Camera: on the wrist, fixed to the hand. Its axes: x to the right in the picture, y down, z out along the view.
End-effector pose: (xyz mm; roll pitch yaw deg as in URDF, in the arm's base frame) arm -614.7 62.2 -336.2 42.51 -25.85 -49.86
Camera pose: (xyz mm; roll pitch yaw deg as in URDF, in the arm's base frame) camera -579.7 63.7 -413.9 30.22 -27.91 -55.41
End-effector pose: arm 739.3 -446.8 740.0 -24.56 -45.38 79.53
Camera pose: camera 805.9 -428.7 690.0 -39.46 -50.74 79.66
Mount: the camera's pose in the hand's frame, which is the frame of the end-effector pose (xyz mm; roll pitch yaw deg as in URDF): -14.6 -33.1 -77.2 -14.71 -4.91 -2.16
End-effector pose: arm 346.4 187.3 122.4 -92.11 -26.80 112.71
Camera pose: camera 427.7 189.7 147.9 -109.56 -28.66 118.39
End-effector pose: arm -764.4 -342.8 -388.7 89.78 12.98 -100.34
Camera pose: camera -684.7 -335.3 -418.0 73.74 15.06 -105.43
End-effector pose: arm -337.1 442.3 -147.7 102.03 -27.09 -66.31
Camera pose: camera -263.9 480.5 -168.8 89.28 -23.88 -71.07
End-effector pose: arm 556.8 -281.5 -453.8 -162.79 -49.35 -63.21
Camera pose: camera 531.8 -212.5 -410.5 178.75 -45.18 -58.23
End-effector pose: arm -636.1 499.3 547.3 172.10 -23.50 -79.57
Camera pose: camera -601.0 548.5 607.4 156.75 -18.33 -78.03
